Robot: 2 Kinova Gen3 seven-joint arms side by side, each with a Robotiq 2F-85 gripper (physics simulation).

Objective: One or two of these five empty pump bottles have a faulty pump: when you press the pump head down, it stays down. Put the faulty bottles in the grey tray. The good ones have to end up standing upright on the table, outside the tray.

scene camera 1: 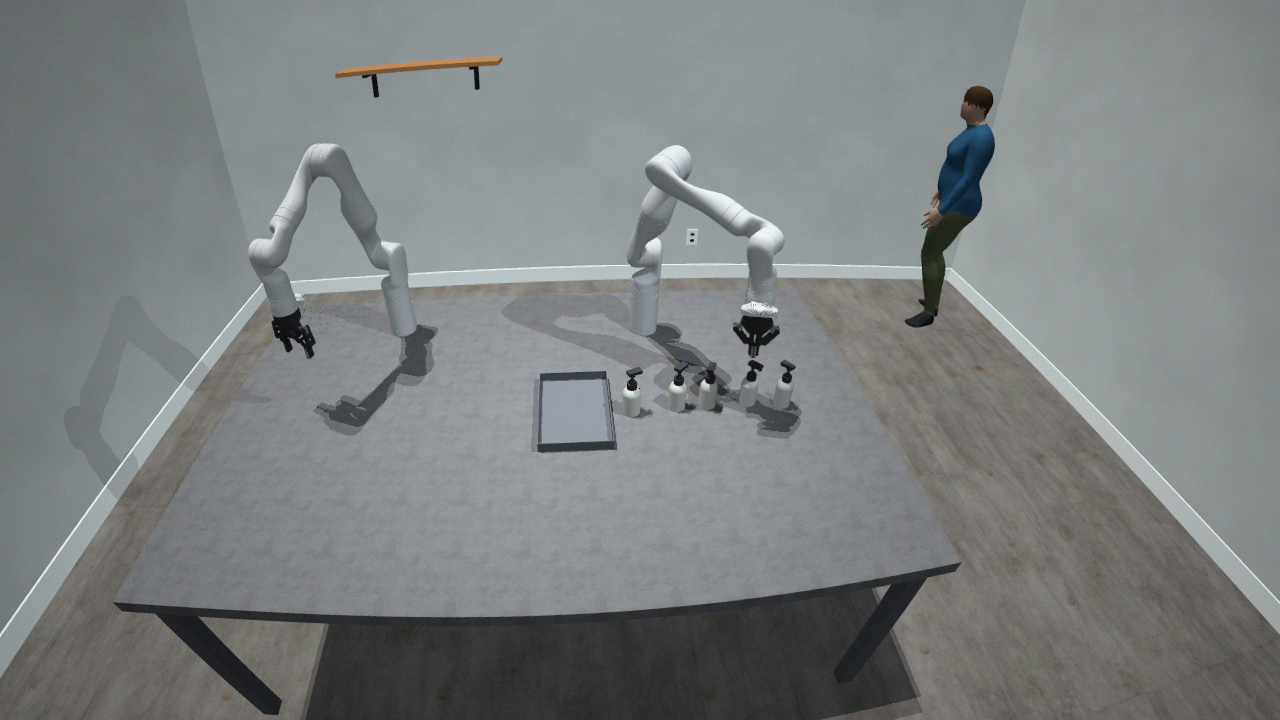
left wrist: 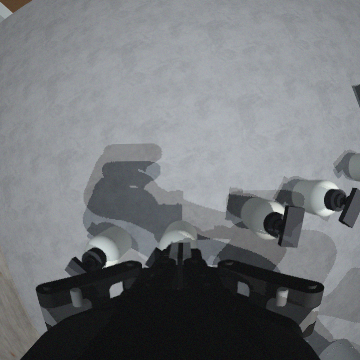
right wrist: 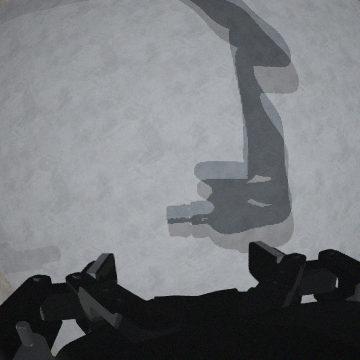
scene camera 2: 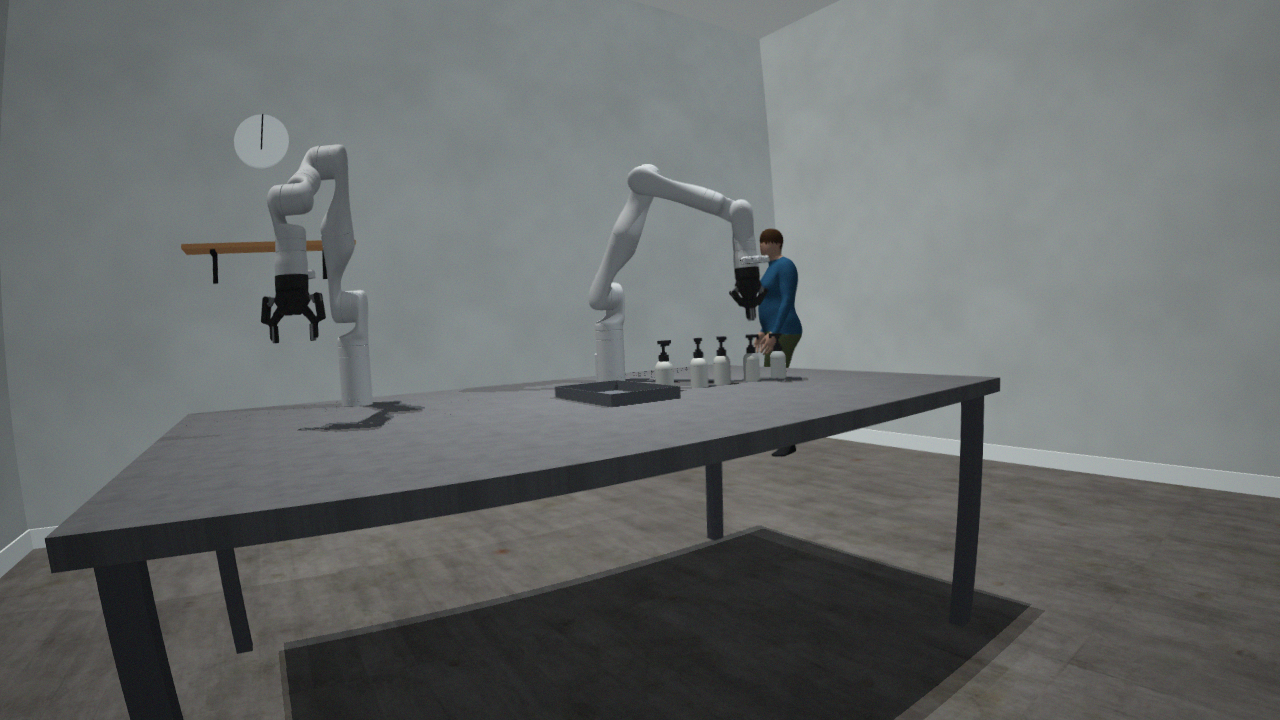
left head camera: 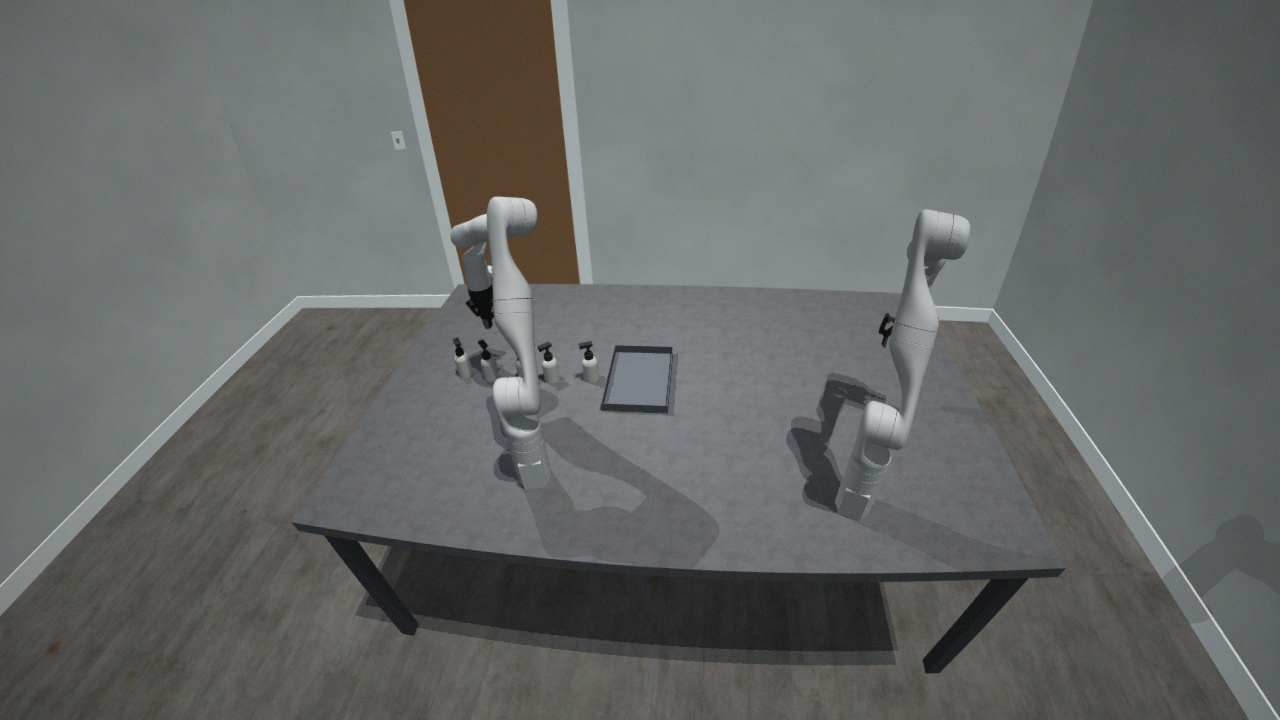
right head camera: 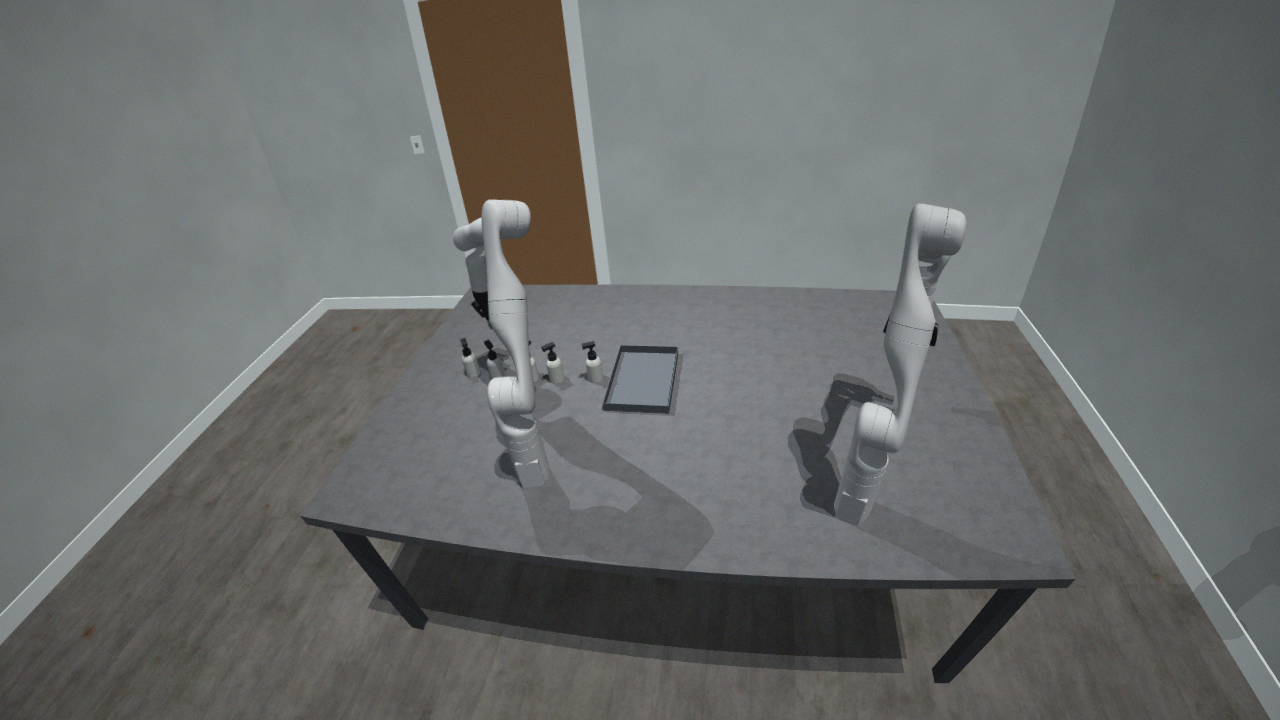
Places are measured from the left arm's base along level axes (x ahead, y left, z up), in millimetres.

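Where they show: left gripper, fingertip midpoint: (scene camera 1: pixel 752 356) (left wrist: pixel 180 254) (scene camera 2: pixel 751 320) (left head camera: pixel 488 327); right gripper, fingertip midpoint: (scene camera 1: pixel 300 354) (right wrist: pixel 182 263) (scene camera 2: pixel 294 342); left arm's base, origin of the base link: (scene camera 1: pixel 642 328) (left wrist: pixel 332 352) (left head camera: pixel 535 475) (right head camera: pixel 534 474); right arm's base, origin of the base link: (scene camera 1: pixel 404 329) (scene camera 2: pixel 357 404) (left head camera: pixel 852 504) (right head camera: pixel 852 508).
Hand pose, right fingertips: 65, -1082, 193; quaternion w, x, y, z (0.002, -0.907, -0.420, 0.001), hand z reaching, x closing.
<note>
Each offset is from my right fingertips to the top centre of the thing, as dx, dy, dz.
Five white pump bottles with black heads stand upright in a row beside the grey tray @[+273, +736, -163] (scene camera 1: pixel 577 446) (left head camera: pixel 636 410). From the tray outward in scene camera 1 they are the first bottle @[+319, +888, -53] (scene camera 1: pixel 631 400), second @[+343, +1016, -53] (scene camera 1: pixel 677 394), third @[+366, +1102, -53] (scene camera 1: pixel 708 392), fourth @[+397, +1221, -53] (scene camera 1: pixel 749 394) (scene camera 2: pixel 751 365) and fifth @[+440, +1315, -53] (scene camera 1: pixel 784 392). Their pump heads look raised; small height differences are hard to tell. No bottle is in the tray. My left gripper (scene camera 1: pixel 754 353) (scene camera 2: pixel 750 317) (left wrist: pixel 180 254) is shut, empty, above the fourth bottle, whose head it hides in the left wrist view. My right gripper (scene camera 2: pixel 294 340) (right wrist: pixel 182 263) is open, empty, away from the bottles.
The bottles stand close together, so neighbours flank the fourth one. The left arm (left head camera: pixel 512 304) hides part of the row in the left head camera. A person (scene camera 1: pixel 966 179) (scene camera 2: pixel 780 291) stands beyond the table. A shelf (scene camera 1: pixel 420 67) hangs on the wall.
</note>
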